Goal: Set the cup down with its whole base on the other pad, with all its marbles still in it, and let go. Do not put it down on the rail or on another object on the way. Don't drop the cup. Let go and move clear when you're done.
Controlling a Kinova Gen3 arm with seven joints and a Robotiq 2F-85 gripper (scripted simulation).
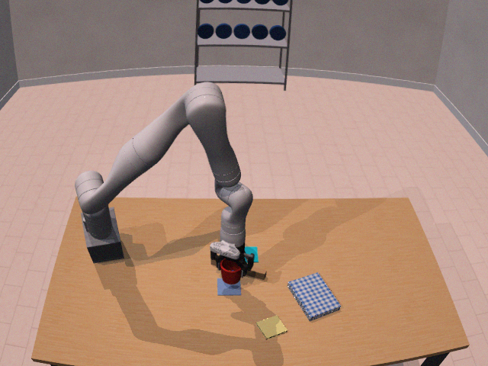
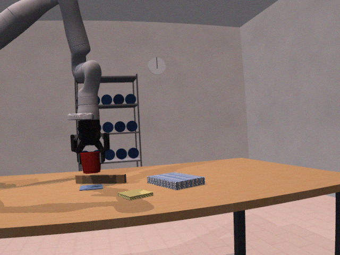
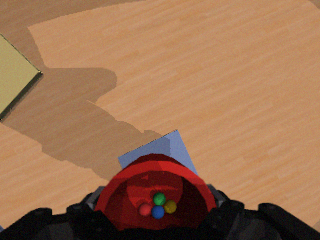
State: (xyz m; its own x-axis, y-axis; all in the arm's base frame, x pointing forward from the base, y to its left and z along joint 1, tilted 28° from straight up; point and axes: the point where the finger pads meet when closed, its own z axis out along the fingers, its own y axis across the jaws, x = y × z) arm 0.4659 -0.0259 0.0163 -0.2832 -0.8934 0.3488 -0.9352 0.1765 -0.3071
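Right now the cyan pad is 4 cm ahead of my hand, 17 cm to the left of it and 10 cm below it. The rest, counted from my hand: wooden rail: 2 cm ahead, 9 cm to the left, 9 cm below; flat yellow block: 15 cm ahead, 17 cm to the right, 9 cm below; red cup: 2 cm below.
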